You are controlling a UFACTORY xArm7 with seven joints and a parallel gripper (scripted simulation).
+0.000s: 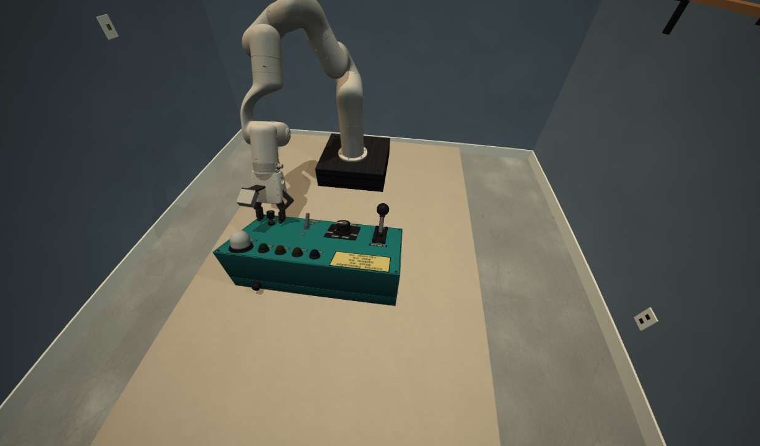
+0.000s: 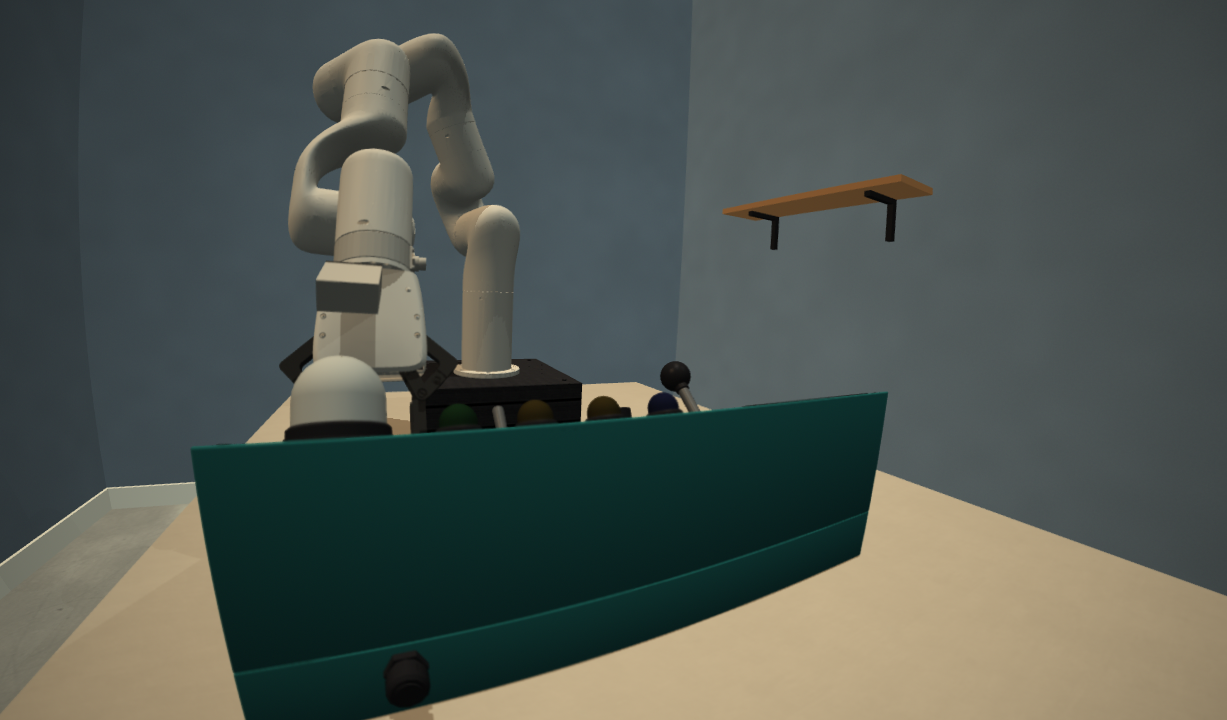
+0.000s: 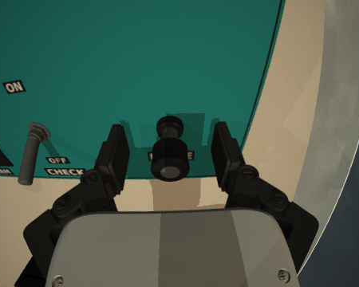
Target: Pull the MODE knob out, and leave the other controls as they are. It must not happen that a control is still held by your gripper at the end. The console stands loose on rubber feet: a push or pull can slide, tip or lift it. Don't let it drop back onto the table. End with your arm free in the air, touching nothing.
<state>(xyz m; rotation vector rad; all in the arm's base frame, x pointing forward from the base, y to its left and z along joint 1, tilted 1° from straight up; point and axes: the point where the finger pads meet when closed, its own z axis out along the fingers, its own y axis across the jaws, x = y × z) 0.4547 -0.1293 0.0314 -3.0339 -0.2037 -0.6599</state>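
My gripper is now right at the black mode knob. The rest, counted from my hand: check toggle 20 mm behind, 120 mm to the left, 10 mm below; then program dial 20 mm behind, 230 mm to the left, 10 mm below; then teal console 10 mm ahead, 180 mm to the left, 30 mm below.
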